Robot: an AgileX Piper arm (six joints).
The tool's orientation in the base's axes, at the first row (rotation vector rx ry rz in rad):
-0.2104 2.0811 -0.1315
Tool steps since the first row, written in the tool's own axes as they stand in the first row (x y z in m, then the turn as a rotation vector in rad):
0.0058 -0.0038 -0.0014 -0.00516 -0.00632 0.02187
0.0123 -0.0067 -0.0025 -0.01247 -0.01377 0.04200
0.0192 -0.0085 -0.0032 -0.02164 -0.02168 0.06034
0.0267 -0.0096 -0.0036 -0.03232 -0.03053 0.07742
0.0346 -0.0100 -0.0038 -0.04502 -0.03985 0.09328
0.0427 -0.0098 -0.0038 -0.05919 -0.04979 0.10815
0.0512 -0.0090 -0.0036 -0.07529 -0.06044 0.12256
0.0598 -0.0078 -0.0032 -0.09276 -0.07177 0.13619
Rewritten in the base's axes. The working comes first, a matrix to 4 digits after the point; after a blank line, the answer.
The tool's axes in the first row as the columns of a matrix, in the base's axes (used below as rounded here):
-0.4861 -0.0954 0.8687
-0.2039 0.9790 -0.0067
-0.8498 -0.1804 -0.4953

-0.0037 -0.0049 -0.0035 0.02211 -0.00528 -0.00531
-0.0075 -0.0091 -0.0080 0.04386 -0.01122 -0.00772
-0.0113 -0.0122 -0.0132 0.06500 -0.01722 -0.00759
-0.0152 -0.0148 -0.0192 0.08588 -0.02382 -0.00537
-0.0192 -0.0168 -0.0257 0.10672 -0.03046 -0.00075
-0.0231 -0.0183 -0.0326 0.12747 -0.03740 0.00572
-0.0272 -0.0192 -0.0401 0.14883 -0.04464 0.01418
-0.0311 -0.0198 -0.0478 0.17025 -0.05226 0.02432

